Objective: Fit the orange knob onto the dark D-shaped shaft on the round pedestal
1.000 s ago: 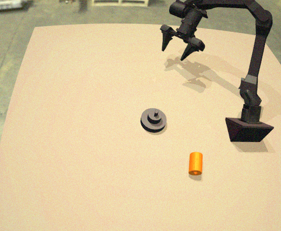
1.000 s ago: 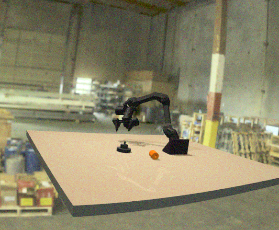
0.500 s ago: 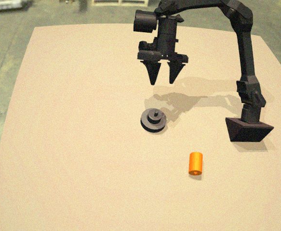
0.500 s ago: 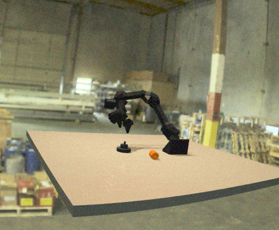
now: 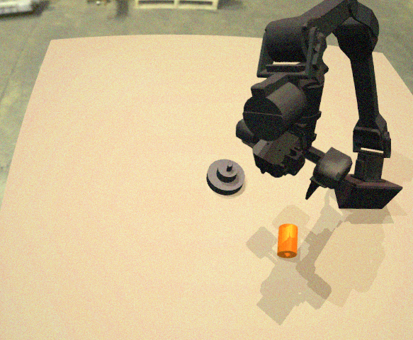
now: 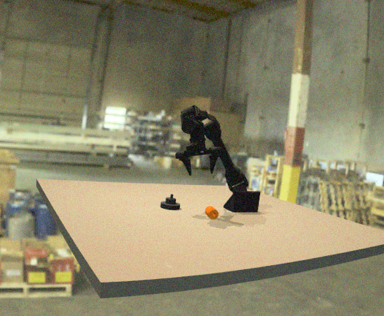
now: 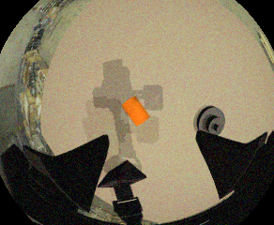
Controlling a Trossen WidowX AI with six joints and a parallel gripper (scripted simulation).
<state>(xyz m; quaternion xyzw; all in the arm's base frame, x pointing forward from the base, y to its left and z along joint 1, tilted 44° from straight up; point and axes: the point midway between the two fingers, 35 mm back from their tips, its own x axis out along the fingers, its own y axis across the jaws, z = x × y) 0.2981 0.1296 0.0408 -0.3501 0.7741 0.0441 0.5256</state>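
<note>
Right now my gripper tip is 40 mm past the orange knob, 40 mm to the right of it and 150 mm above it. Round my gripper tip: pedestal: 60 mm ahead, 130 mm to the right, 140 mm below.
</note>
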